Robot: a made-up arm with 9 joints. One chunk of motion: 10 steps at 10 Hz.
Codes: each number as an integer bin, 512 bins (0 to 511) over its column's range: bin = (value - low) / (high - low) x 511, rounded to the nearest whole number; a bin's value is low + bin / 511 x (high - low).
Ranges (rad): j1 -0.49..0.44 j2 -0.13..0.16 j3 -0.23..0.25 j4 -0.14..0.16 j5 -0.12..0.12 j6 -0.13..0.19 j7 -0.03..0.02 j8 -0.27..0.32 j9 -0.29..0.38
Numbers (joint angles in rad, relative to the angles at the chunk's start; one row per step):
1: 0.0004 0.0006 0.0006 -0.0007 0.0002 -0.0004 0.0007 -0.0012 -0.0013
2: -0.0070 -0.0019 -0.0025 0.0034 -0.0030 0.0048 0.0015 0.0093 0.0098
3: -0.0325 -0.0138 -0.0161 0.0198 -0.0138 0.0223 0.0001 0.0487 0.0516
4: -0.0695 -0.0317 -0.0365 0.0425 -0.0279 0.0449 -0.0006 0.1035 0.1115
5: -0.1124 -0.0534 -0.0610 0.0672 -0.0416 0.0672 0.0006 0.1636 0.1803
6: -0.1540 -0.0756 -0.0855 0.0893 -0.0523 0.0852 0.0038 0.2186 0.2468
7: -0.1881 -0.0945 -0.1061 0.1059 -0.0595 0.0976 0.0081 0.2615 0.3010
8: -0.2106 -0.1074 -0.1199 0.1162 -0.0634 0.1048 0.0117 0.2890 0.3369
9: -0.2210 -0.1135 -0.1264 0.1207 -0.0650 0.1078 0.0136 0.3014 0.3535
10: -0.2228 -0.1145 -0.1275 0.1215 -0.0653 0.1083 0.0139 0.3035 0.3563
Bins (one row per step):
1: 269 230 245 237 256 207 314 233 220
2: 265 226 242 244 249 215 322 242 229
3: 251 205 228 272 226 243 308 276 261
4: 231 173 206 311 196 279 300 323 306
5: 207 135 180 353 167 315 313 376 359
6: 185 96 154 391 144 344 345 423 409
7: 166 63 132 419 129 363 389 460 451
8: 154 40 117 436 121 375 426 484 478
9: 148 29 110 444 117 380 446 495 491
10: 147 27 109 445 116 381 449 497 493

